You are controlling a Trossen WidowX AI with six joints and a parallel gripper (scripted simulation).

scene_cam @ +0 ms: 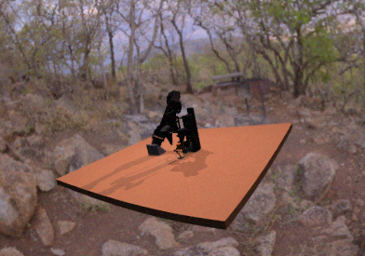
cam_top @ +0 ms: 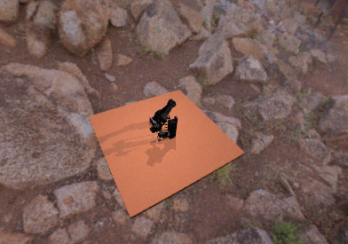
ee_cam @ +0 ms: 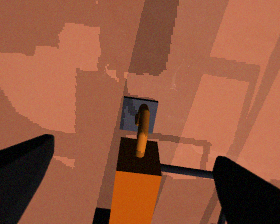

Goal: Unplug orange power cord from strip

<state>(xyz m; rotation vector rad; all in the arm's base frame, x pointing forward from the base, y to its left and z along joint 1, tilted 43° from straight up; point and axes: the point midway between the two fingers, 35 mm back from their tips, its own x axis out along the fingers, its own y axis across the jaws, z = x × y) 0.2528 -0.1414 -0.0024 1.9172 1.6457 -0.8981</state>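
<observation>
The orange plug lies 5 cm to the left of my gripper tip and 1 cm below it.
</observation>
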